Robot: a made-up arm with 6 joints. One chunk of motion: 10 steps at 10 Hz.
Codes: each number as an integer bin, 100 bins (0 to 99) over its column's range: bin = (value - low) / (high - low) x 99, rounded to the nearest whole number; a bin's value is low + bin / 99 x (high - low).
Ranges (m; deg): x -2..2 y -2..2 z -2..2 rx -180..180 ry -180..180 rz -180..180
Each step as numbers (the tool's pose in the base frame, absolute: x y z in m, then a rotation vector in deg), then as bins.
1 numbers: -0.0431 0.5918 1.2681 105.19 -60.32 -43.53
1 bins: 48 64 81 78 33 38
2 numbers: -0.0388 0.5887 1.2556 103.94 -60.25 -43.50
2 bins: 49 64 81 78 33 38
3 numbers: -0.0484 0.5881 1.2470 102.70 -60.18 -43.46
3 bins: 48 64 80 78 33 38
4 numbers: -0.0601 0.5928 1.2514 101.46 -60.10 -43.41
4 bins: 48 64 80 77 33 38
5 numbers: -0.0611 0.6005 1.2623 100.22 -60.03 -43.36
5 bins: 48 64 81 77 33 38
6 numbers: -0.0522 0.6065 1.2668 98.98 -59.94 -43.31
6 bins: 48 65 81 77 33 38
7 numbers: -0.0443 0.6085 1.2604 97.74 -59.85 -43.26
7 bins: 48 65 81 76 33 38
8 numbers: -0.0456 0.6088 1.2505 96.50 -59.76 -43.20
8 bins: 48 65 80 76 33 38
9 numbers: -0.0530 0.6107 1.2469 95.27 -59.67 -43.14
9 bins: 48 65 80 76 33 38
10 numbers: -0.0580 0.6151 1.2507 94.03 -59.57 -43.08
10 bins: 48 65 80 75 33 38
